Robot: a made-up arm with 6 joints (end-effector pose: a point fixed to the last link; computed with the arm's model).
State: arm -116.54 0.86 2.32 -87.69 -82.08 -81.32
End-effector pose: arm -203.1 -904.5 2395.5 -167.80 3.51 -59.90
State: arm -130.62 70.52 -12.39 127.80 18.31 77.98
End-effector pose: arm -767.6 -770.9 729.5 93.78 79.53 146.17
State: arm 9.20 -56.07 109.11 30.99 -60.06 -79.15
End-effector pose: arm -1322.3 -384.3 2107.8 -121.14 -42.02 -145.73
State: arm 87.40 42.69 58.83 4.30 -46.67 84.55
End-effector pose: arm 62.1 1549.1 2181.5 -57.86 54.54 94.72
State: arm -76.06 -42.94 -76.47 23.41 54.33 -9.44
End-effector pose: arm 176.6 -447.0 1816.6 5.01 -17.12 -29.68
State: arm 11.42 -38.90 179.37 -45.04 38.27 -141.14
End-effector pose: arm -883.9 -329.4 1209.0 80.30 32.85 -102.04
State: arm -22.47 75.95 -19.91 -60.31 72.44 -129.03
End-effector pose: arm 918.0 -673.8 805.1 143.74 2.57 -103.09
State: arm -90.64 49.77 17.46 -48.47 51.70 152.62
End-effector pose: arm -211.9 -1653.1 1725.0 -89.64 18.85 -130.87
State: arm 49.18 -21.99 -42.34 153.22 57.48 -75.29
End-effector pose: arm 349.0 477.7 1807.3 39.14 61.07 162.59
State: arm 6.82 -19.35 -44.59 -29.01 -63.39 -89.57
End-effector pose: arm 581.6 163.2 1733.2 157.21 60.18 32.03
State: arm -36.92 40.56 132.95 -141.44 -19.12 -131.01
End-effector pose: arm 247.3 -181.5 2978.6 -135.21 -70.03 30.76
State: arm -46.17 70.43 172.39 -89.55 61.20 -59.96
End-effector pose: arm 115.5 -570.0 2433.6 -82.30 -2.65 -144.06
